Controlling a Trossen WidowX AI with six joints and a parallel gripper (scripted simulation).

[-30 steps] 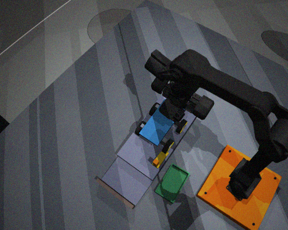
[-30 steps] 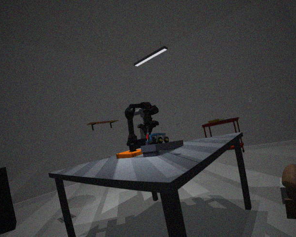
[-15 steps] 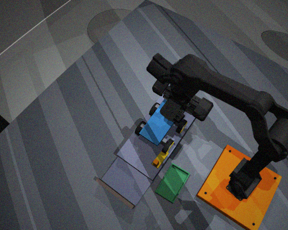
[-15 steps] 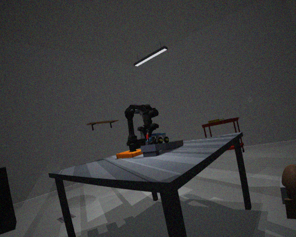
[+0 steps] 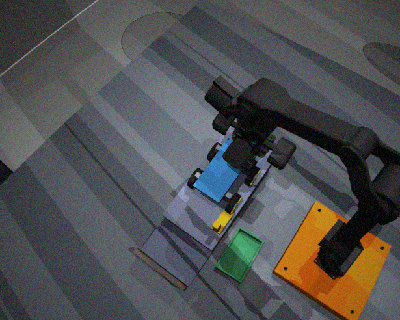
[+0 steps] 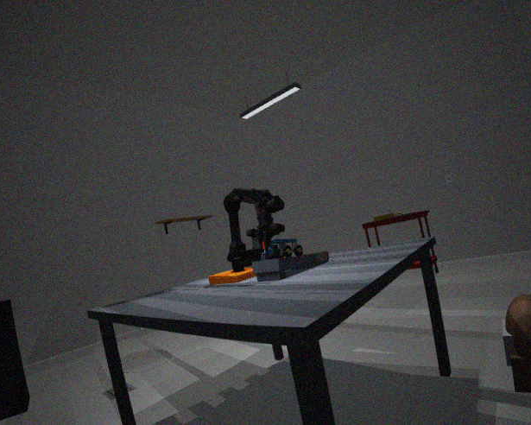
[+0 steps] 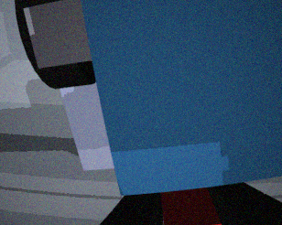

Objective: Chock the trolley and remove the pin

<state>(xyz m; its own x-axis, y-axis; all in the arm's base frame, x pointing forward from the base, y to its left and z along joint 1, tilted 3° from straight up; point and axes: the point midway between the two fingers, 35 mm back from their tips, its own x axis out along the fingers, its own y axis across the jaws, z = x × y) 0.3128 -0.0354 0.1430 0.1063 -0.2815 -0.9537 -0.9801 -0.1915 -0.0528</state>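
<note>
The yellow chock is 180 mm to the left of my gripper tip, 70 mm behind it and 50 mm below it. Round my gripper tip: lilac ramp (110 mm to the left, 80 mm below); blue trolley (100 mm to the left, 20 mm below); red-headed stop pin (right at my gripper tip).
</note>
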